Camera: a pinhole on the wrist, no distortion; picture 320 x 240 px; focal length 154.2 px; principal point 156.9 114.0 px. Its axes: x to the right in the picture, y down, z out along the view. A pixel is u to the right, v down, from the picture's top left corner.
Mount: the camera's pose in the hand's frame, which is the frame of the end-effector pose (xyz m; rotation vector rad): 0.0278 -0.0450 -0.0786 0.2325 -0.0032 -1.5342
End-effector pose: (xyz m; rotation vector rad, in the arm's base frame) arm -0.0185 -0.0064 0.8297 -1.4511 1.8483 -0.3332
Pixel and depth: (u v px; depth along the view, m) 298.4 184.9 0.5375
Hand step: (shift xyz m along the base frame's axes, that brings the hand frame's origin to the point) 0.7067 -0.2936 0.0047
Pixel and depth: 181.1 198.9 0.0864
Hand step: 0.0536 -0.0775 0.0108
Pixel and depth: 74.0 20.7 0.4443
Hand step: 0.1777 0.4086 -0.1899
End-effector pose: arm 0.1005 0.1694 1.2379 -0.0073 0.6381 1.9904
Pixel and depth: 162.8 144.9 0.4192
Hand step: 0.1646 0.2340 0.2284
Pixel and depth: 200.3 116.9 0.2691
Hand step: 0.1794 0.1303 0.0822
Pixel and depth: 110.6 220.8 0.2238
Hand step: -0.0198 0.1989 0.1063
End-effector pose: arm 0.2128 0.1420 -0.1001 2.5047 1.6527 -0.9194
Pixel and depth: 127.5 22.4 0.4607
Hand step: -0.2723 -0.3564 -0.1271
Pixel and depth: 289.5 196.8 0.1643
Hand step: -0.1830 0.1500 -0.0442
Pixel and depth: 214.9 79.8 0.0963
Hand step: -0.0853 0.0352 0.0261
